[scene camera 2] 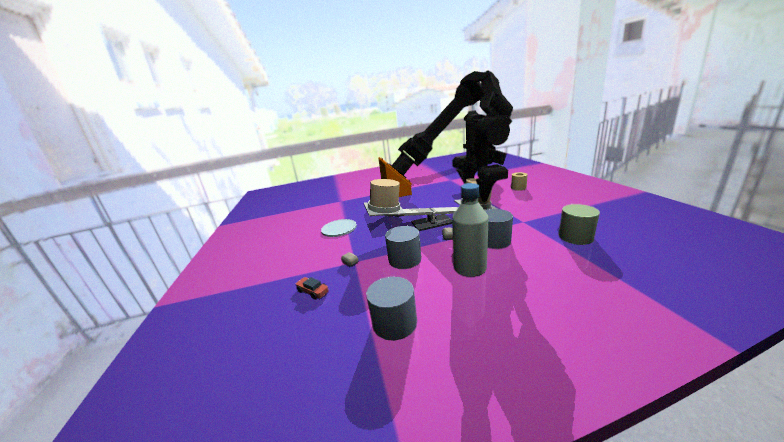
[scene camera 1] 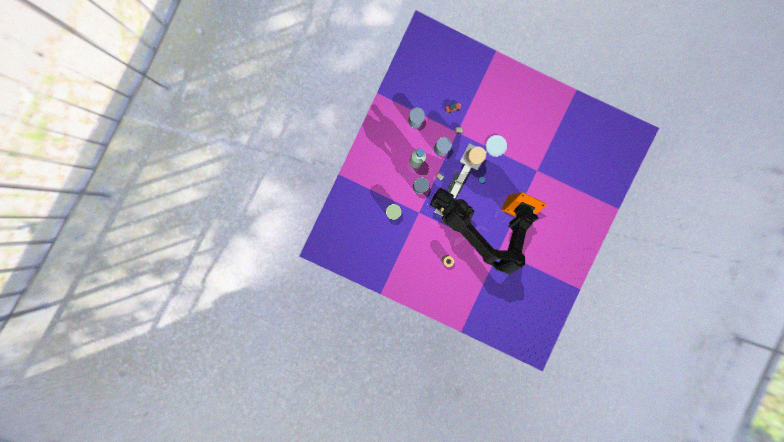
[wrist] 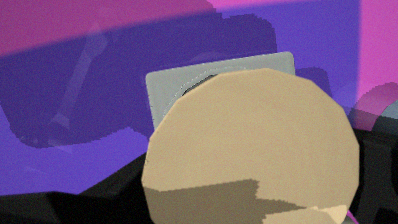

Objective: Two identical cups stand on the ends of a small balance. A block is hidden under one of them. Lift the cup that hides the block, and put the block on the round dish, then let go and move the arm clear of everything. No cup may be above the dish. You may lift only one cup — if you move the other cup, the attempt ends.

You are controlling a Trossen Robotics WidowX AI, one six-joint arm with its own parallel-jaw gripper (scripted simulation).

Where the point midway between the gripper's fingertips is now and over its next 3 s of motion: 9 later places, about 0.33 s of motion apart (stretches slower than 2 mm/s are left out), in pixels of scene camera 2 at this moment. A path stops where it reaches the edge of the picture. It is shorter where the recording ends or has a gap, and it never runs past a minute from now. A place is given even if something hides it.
The gripper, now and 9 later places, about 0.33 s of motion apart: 477, 197; 477, 194; 477, 190; 476, 185; 476, 181; 475, 177; 477, 171; 478, 166; 478, 161; 477, 156
